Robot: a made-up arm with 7 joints.
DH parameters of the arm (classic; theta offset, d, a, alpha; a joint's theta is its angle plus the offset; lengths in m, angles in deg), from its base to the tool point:
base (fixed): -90 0.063 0 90
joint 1: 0 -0.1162 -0.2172 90
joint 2: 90 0.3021 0.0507 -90
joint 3: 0 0.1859 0.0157 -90
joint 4: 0 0.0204 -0.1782 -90
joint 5: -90 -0.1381 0.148 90
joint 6: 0 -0.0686 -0.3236 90
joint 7: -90 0.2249 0.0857 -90
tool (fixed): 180 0.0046 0 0
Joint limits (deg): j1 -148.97..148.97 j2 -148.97..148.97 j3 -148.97..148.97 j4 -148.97..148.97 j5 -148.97..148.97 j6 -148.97..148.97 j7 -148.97..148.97
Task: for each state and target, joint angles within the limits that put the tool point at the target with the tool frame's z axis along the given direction. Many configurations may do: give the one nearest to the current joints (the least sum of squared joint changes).
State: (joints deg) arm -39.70 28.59 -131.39 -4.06 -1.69 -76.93 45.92
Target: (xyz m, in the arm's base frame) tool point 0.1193 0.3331 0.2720 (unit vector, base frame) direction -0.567 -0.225 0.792
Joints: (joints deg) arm -62.92 14.09 -138.11 -2.10 -2.37 -80.06 60.90
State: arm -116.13 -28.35 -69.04 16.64 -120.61 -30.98 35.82
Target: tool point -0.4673 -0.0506 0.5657 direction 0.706 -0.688 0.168
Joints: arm -111.82 -42.96 -91.20 -1.16 -120.08 10.69 24.71
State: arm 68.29 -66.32 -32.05 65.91 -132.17 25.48 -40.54
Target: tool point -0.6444 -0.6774 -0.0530 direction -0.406 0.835 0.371
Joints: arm 77.44 -82.59 -59.76 75.33 -112.22 65.36 -53.56
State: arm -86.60 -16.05 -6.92 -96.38 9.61 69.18 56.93
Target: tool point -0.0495 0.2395 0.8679 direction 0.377 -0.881 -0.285
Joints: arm -94.48 -38.95 9.47 -47.96 63.22 62.30 72.56
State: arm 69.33 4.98 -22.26 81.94 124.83 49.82 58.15
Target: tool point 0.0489 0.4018 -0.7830 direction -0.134 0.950 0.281
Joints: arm 34.55 46.01 -19.51 69.42 93.71 51.34 117.06
